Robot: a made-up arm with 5 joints.
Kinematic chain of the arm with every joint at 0, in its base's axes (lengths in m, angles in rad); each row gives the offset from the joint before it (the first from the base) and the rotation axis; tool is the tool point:
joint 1: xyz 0 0 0.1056 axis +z
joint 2: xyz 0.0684 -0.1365 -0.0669 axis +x
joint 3: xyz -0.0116 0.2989 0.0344 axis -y
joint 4: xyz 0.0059 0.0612 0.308 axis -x
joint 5: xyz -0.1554 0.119 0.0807 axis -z
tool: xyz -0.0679 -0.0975 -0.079
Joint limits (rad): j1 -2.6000..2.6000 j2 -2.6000..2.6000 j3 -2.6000..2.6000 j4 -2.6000..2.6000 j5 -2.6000..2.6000
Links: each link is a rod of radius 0.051 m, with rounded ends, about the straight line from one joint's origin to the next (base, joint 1, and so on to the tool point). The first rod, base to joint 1, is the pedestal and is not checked.
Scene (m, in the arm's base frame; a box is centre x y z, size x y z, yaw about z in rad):
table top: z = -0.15
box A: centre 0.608 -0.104 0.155 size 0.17 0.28 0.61 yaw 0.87
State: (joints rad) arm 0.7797 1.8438 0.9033 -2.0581 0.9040
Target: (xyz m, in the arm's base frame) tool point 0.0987 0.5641 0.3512
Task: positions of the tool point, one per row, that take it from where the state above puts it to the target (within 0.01 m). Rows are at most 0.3 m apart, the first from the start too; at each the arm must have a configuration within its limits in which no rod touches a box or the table.
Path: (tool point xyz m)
1: -0.0790 -0.4879 0.3360
2: -0.0603 -0.4701 0.3471
3: -0.0458 -0.4524 0.3504
4: -0.0410 -0.4342 0.3445
5: -0.0489 -0.4193 0.3226
6: -0.0651 -0.4122 0.2760
7: 0.0346 -0.2718 0.4766
8: 0.1558 -0.0567 0.5828
9: 0.2296 0.1939 0.5769
10: 0.2112 0.4197 0.4823
11: 0.0987 0.5641 0.3512

